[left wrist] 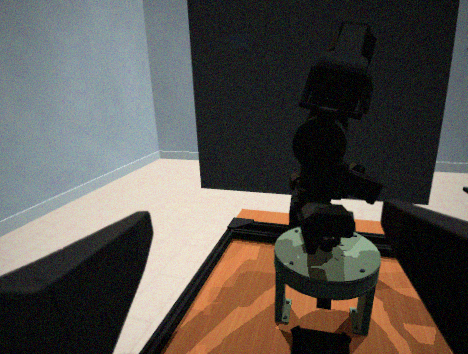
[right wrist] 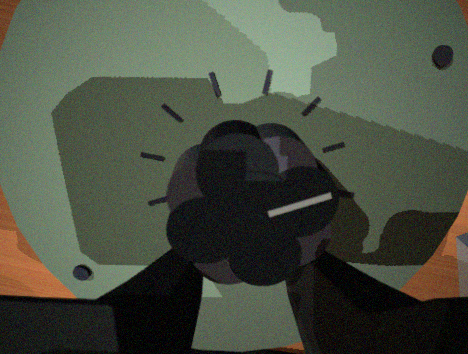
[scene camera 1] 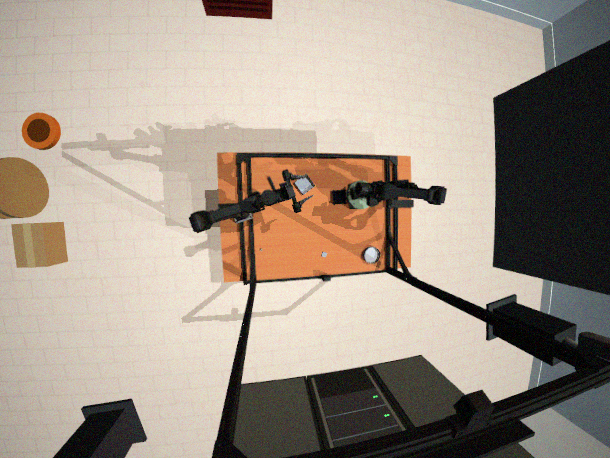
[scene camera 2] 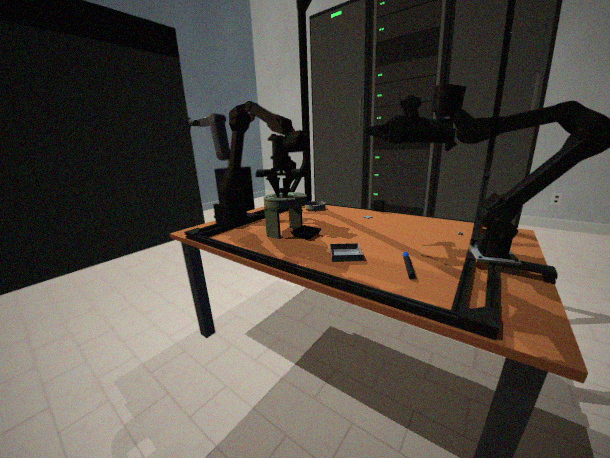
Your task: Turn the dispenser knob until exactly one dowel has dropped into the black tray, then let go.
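Seen in the pictures: left gripper, fingertip midpoint: (left wrist: 265, 217) (scene camera 1: 310, 185) (scene camera 2: 366, 130); right gripper, fingertip midpoint: (left wrist: 308, 248) (scene camera 2: 281, 197); left arm's base, origin of the base link: (scene camera 2: 493, 252); right arm's base, origin of the base link: (scene camera 2: 229, 205).
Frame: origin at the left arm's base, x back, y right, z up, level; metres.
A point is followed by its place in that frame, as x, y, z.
The green round dispenser (scene camera 1: 359, 202) {-0.637, 0.145, 0.113} (scene camera 2: 273, 220) (left wrist: 350, 270) {-0.604, 0.128, 0.113} (right wrist: 125, 115) {-0.697, 0.128, 0.113} stands on legs. Its dark lobed knob (right wrist: 250, 200) {-0.662, 0.113, 0.142} has a white pointer line, aimed right and slightly up in the right wrist view. My right gripper (scene camera 2: 284, 192) {-0.662, 0.081, 0.114} (left wrist: 308, 248) {-0.662, 0.081, 0.114} (right wrist: 243, 246) {-0.662, 0.081, 0.114} points down at the dispenser top, shut on the knob, a finger on each side. The black tray (scene camera 1: 338, 197) {-0.575, 0.088, -0.030} (scene camera 2: 306, 232) {-0.581, 0.108, -0.026} (left wrist: 320, 342) {-0.606, 0.095, -0.023} sits at the dispenser's foot; its inside is too dark to tell, and no dowel shows. My left gripper (scene camera 1: 306, 188) {-0.350, -0.008, 0.324} (left wrist: 265, 217) {-0.350, -0.008, 0.324} is open and empty, high above the table.
A small grey-bottomed box (scene camera 1: 303, 185) {-0.390, -0.044, -0.031} (scene camera 2: 347, 257) {-0.382, -0.090, -0.020} lies below my left gripper. A blue-tipped marker (scene camera 2: 409, 266) {-0.215, -0.109, -0.016} lies beside it. A round dish (scene camera 1: 371, 255) {-0.677, 0.505, -0.022} (scene camera 2: 315, 205) {-0.656, 0.449, 0.000} and a small pale piece (scene camera 1: 324, 254) {-0.386, 0.394, -0.029} (scene camera 2: 368, 217) {-0.381, 0.391, -0.031} lie farther off. A black frame (scene camera 2: 300, 274) {-0.480, -0.211, -0.026} edges the table.
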